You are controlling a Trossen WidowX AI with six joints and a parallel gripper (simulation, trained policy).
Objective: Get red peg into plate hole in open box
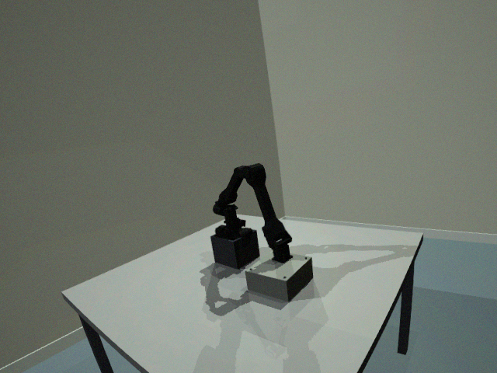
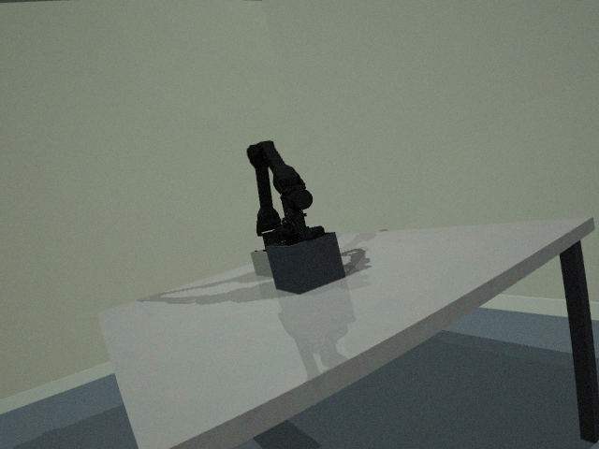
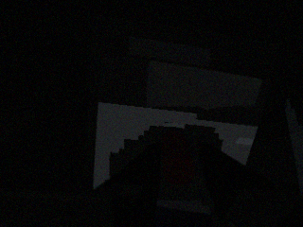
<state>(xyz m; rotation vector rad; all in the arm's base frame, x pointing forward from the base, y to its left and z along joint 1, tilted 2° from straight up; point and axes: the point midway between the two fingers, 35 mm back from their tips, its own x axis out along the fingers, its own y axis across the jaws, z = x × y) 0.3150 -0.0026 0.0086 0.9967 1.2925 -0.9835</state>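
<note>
My gripper tip is 1 cm above the red peg.
</note>
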